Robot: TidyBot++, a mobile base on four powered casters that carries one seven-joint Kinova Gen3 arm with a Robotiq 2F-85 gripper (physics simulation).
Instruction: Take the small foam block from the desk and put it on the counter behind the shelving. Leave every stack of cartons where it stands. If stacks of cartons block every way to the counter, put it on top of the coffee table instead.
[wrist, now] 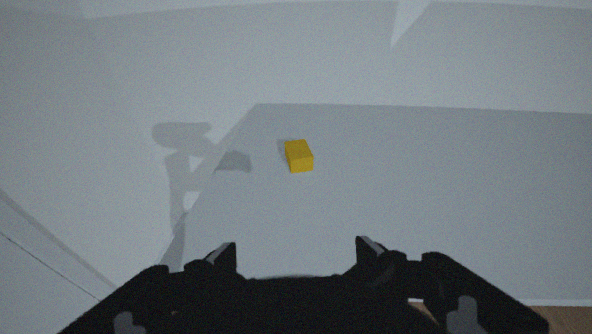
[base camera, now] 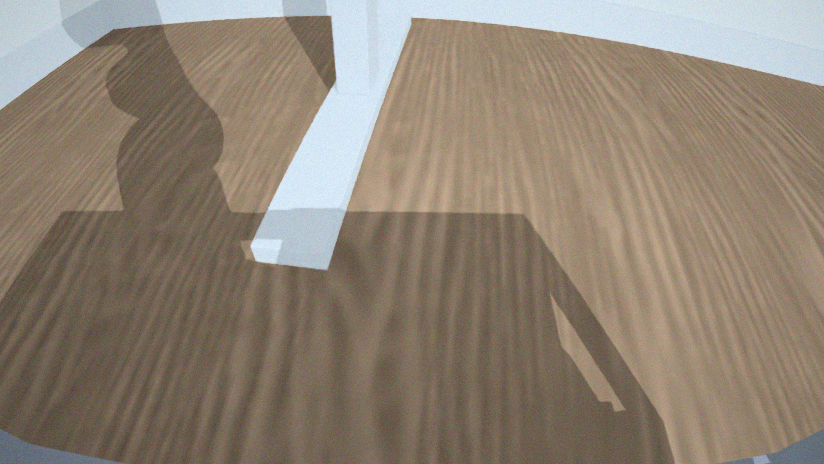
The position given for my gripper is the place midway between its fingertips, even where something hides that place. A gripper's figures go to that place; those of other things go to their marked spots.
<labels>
My gripper (wrist: 296, 253) is 16 cm from the lens. A yellow foam block (wrist: 298, 154): 56 cm from the lens. A white desk (wrist: 496, 190): 70 cm from the lens. The marked spots on the white desk and the yellow foam block are 50 cm apart.
</labels>
